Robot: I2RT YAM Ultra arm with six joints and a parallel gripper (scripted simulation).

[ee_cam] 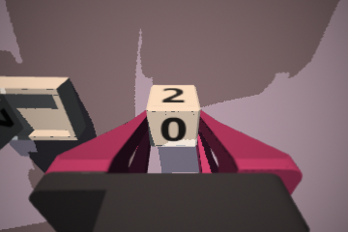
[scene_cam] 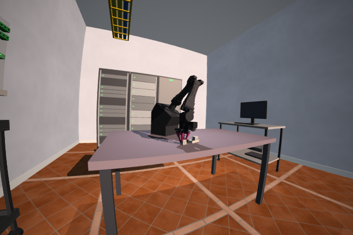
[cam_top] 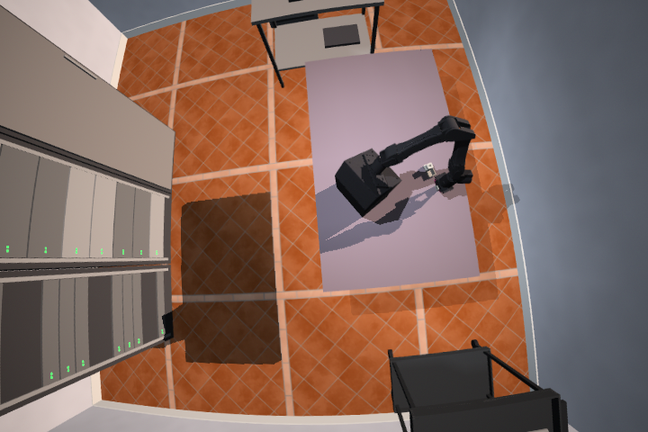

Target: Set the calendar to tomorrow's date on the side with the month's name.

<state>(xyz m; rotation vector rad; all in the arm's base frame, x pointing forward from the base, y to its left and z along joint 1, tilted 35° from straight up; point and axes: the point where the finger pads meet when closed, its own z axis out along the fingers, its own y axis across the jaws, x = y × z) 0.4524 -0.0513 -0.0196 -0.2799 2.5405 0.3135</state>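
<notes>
Now: hand right at the cream digit cube. Also, from my hand: cream tray: 30 mm behind, 110 mm to the left, 10 mm below.
</notes>
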